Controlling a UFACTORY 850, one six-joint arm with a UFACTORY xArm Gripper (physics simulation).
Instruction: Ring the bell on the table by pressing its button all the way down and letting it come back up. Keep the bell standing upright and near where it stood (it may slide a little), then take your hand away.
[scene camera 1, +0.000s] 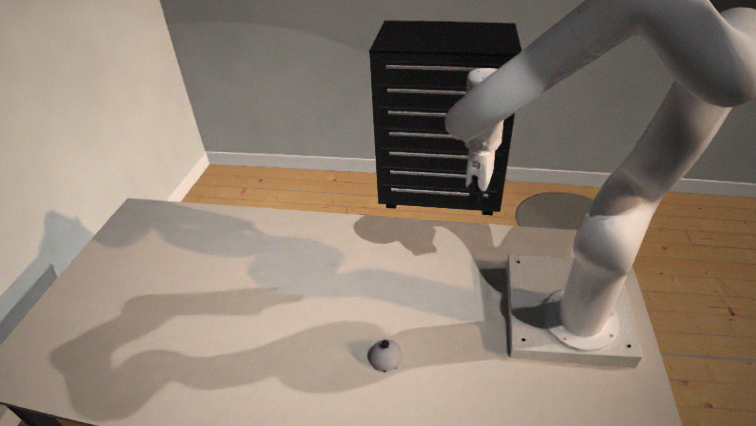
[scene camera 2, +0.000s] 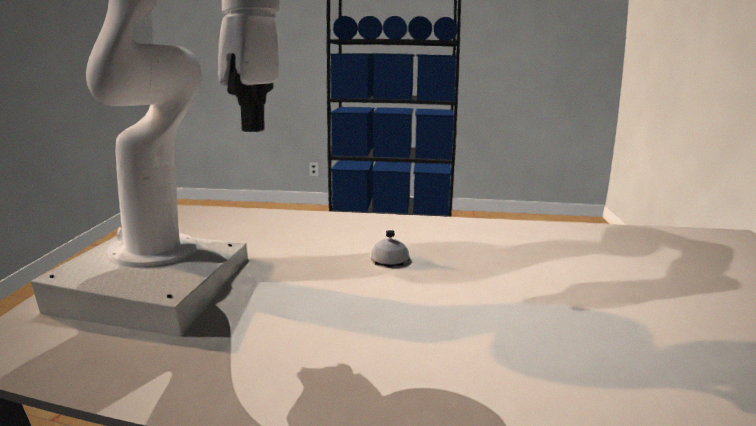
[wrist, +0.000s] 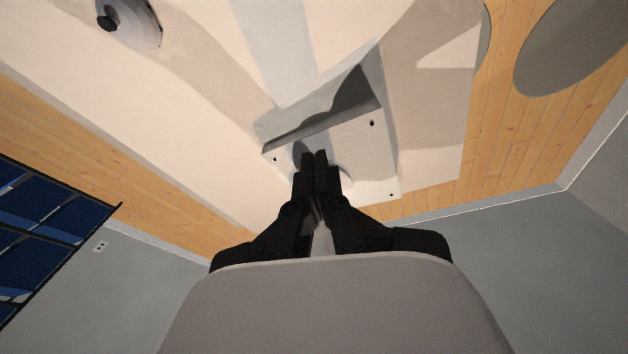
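The bell (scene camera 1: 385, 356) (scene camera 2: 389, 252) (wrist: 137, 25) is a grey dome with a small black button (scene camera 1: 385, 343) (scene camera 2: 390, 233) (wrist: 106, 23) on top. It stands upright on the table (scene camera 1: 211, 407) (scene camera 2: 328, 338) (wrist: 125, 95), and its button is raised. My gripper (scene camera 1: 477, 186) (scene camera 2: 252, 130) (wrist: 317, 166) is shut and empty, its black fingers together. It hangs pointing down, high above the table and well apart from the bell, toward the arm's base side in scene camera 2. In the wrist view the bell shows at the top left, partly cut off by the frame's edge.
The arm's base plate (scene camera 1: 571, 354) (scene camera 2: 142, 312) (wrist: 360, 145) is on the table. A black drawer cabinet (scene camera 1: 449, 39) stands behind the table in scene camera 1. A shelf rack (scene camera 2: 391, 101) with blue boxes stands beyond the table in scene camera 2. Arm shadows lie across the table.
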